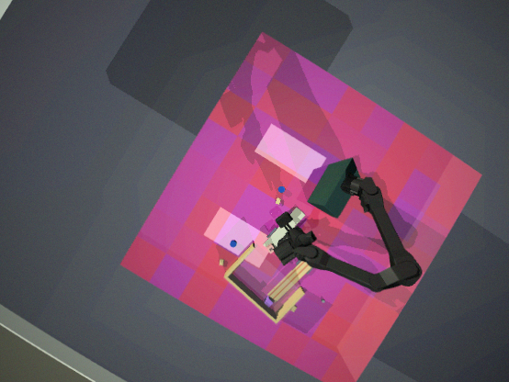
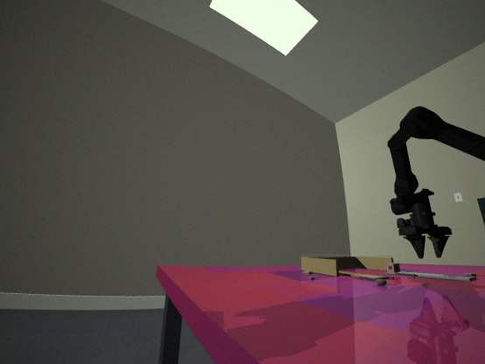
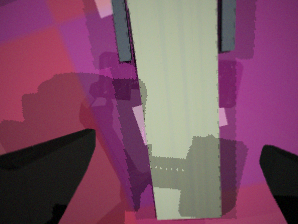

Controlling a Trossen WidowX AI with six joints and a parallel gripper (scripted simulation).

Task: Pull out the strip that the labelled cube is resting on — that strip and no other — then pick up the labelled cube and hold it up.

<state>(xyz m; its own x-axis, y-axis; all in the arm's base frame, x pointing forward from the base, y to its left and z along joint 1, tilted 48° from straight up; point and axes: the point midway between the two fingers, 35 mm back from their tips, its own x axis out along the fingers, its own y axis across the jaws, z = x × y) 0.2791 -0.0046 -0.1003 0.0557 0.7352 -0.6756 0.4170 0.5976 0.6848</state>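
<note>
Now: the grey-green strip 50 mm below my gripper tip, 20 mm ahead of it and 10 mm to the right of it. From my gripper tip the other things lie so: labelled cube: 120 mm ahead, 40 mm below, 30 mm to the right.
</note>
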